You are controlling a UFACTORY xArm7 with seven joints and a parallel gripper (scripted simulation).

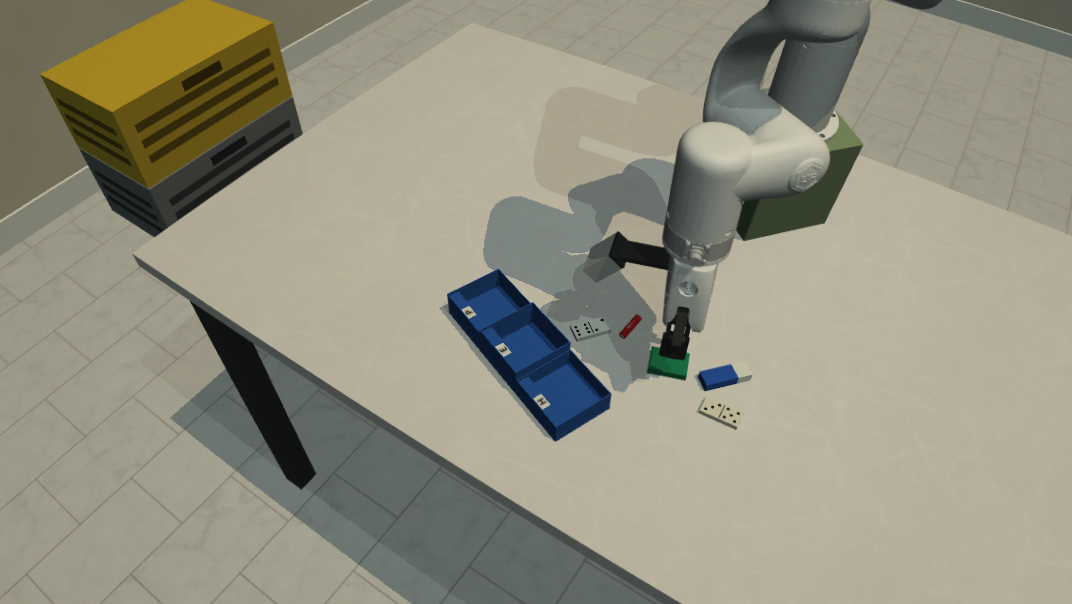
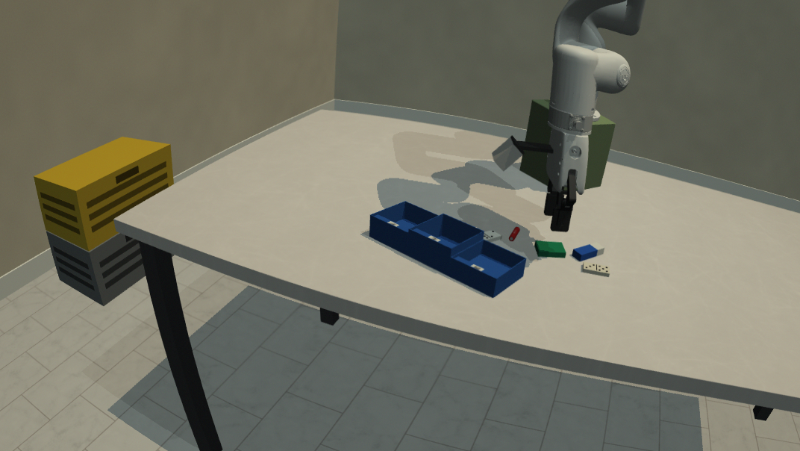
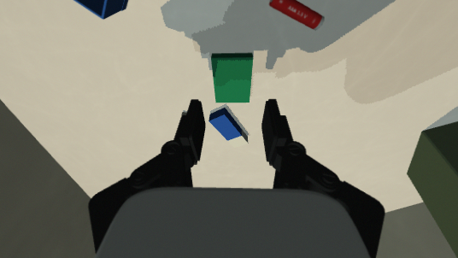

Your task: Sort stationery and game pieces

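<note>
The green block is 7 cm below my hand. From my hand the other things lie so: blue-and-white eraser 8 cm to the left, 7 cm below, 2 cm behind; red cylinder 7 cm to the right, 7 cm below, 3 cm behind; blue three-part bin 17 cm to the right, 9 cm ahead, 5 cm below.
</note>
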